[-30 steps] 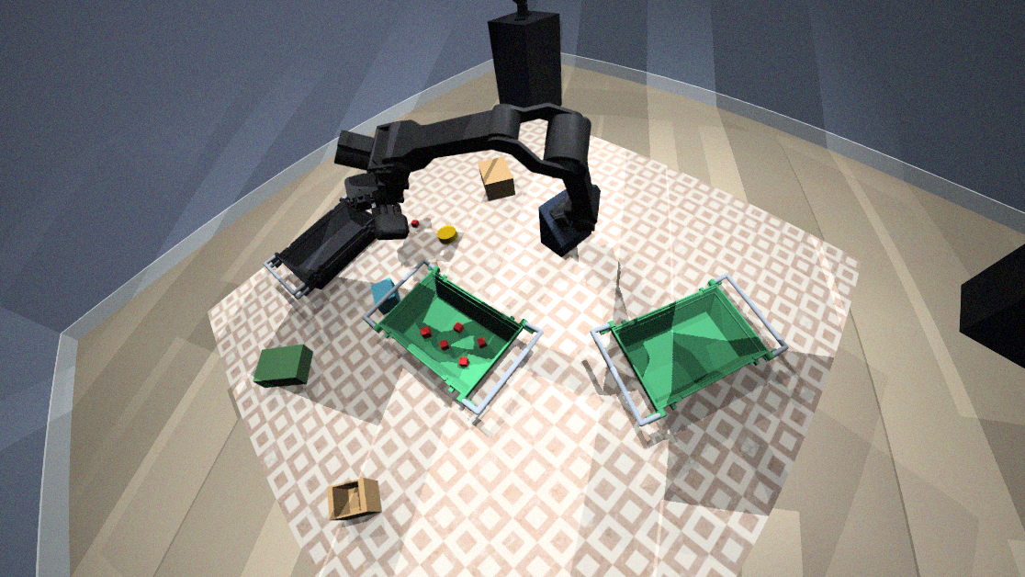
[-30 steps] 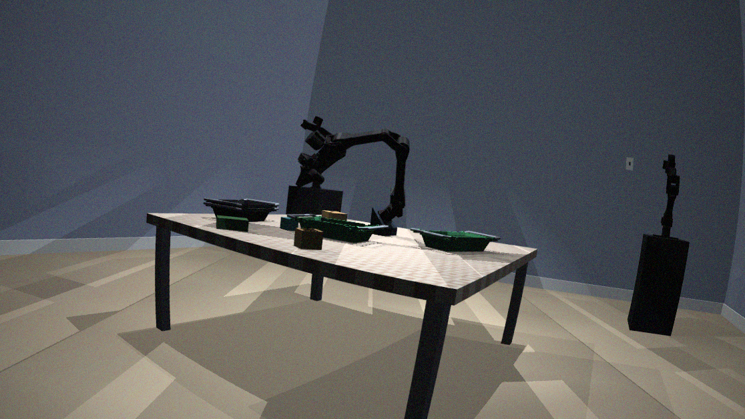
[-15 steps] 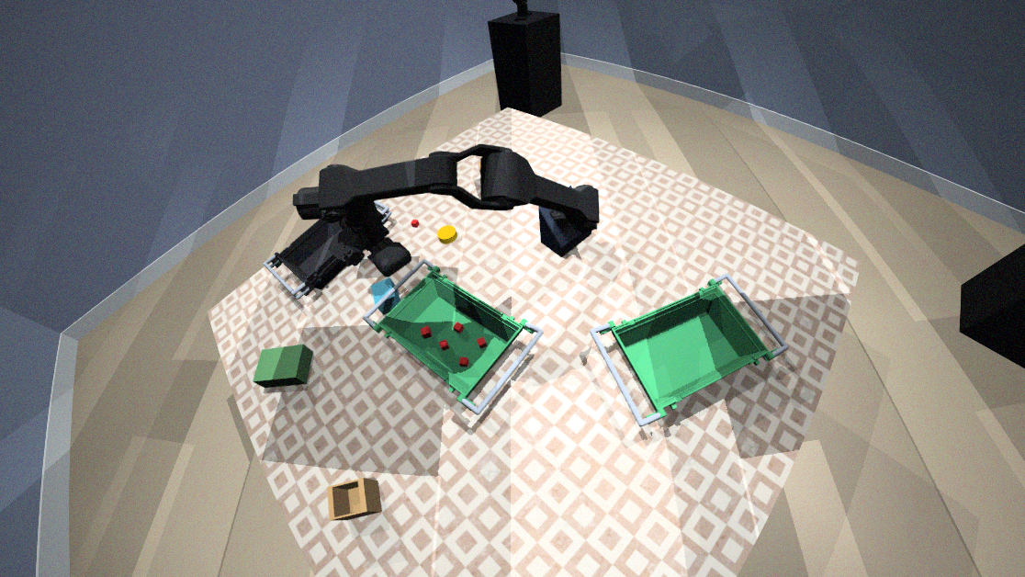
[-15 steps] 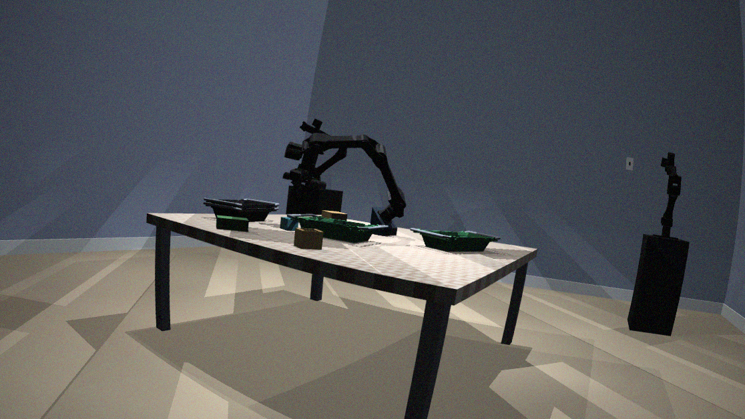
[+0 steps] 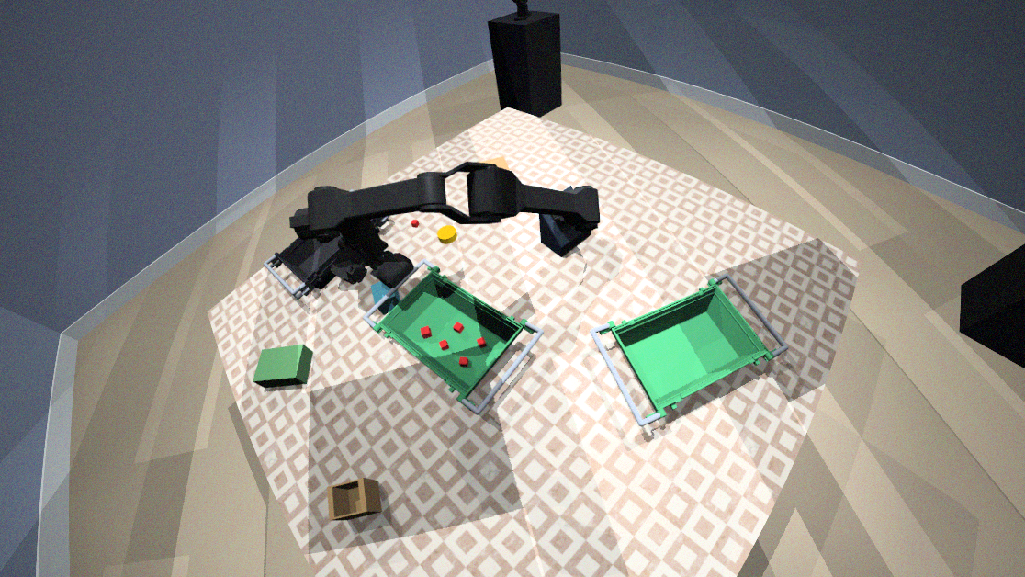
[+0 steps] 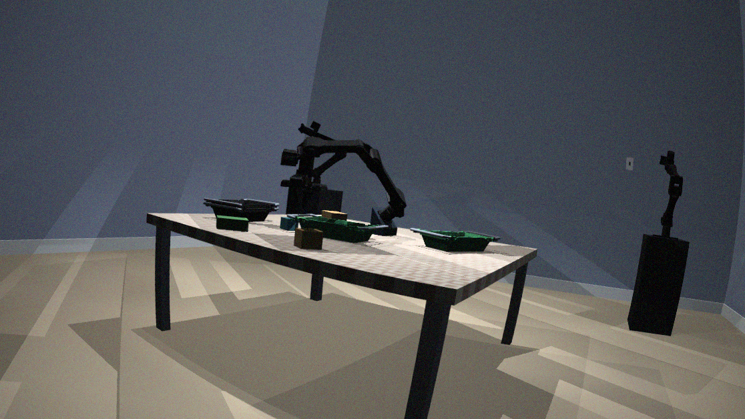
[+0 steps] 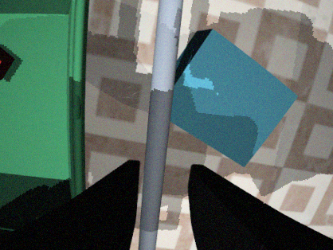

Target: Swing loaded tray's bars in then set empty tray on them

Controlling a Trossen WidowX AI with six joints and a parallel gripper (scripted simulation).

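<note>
Now: the cyan cube 70 mm below my gripper tip, 30 mm to the right of it and 20 mm ahead of it. The rest, counted from my gripper tip: cardboard box (310 mm ahead, 290 mm to the left, 70 mm below); green box (310 mm ahead, 70 mm to the right, 70 mm below); yellow disc (200 mm behind, 80 mm to the right, 80 mm below).
</note>
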